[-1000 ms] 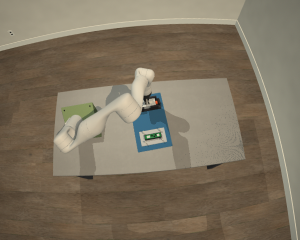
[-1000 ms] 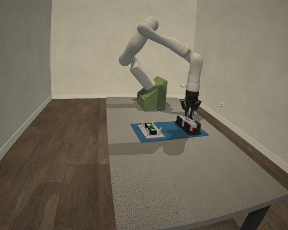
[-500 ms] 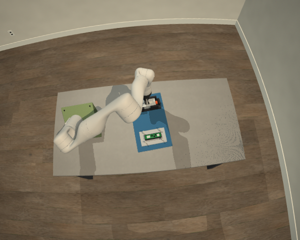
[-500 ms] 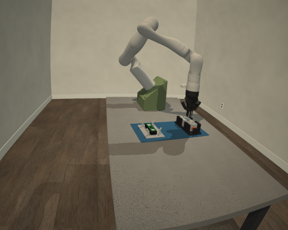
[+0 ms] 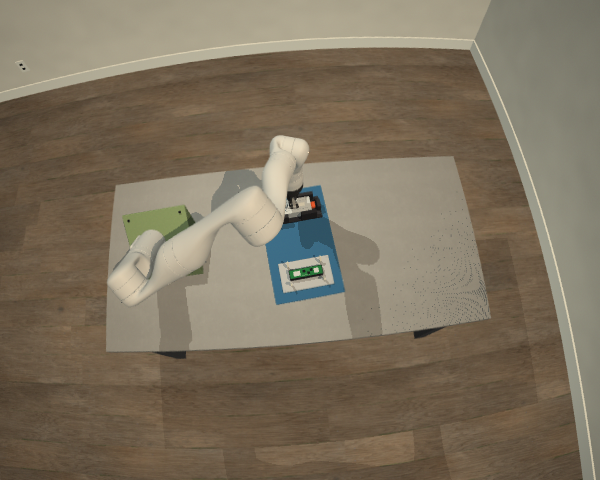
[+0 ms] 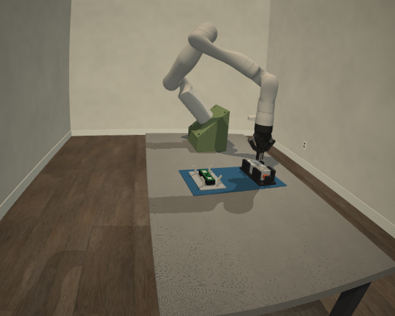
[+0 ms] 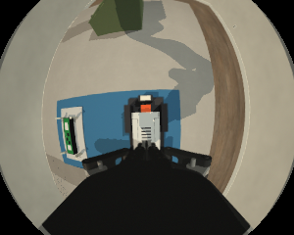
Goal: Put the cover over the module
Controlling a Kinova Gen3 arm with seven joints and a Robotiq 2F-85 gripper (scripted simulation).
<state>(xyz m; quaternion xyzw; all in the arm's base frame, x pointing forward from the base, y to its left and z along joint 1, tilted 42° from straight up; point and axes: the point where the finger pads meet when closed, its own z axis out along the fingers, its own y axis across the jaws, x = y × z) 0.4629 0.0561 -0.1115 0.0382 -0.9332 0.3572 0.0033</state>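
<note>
Right now my hand is 60 mm above the white cover.
</note>
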